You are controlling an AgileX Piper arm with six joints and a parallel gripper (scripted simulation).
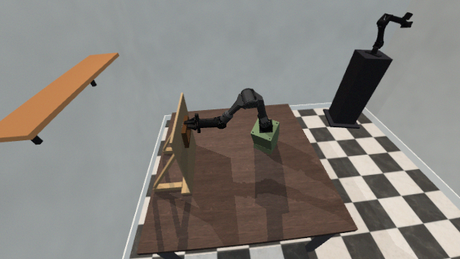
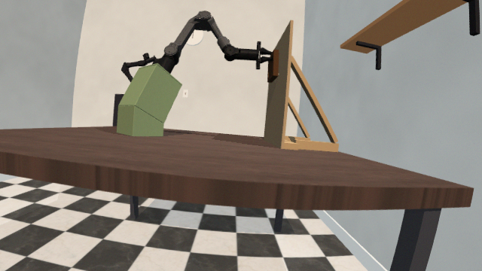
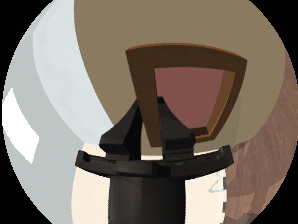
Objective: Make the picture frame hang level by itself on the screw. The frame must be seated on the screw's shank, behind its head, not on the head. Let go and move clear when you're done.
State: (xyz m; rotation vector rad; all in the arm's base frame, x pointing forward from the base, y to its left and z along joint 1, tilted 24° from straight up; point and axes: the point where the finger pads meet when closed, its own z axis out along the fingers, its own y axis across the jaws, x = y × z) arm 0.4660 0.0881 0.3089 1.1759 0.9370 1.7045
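Right now my hand is 1 cm short of the brown picture frame, 1 cm to the right of it and 6 cm above it.
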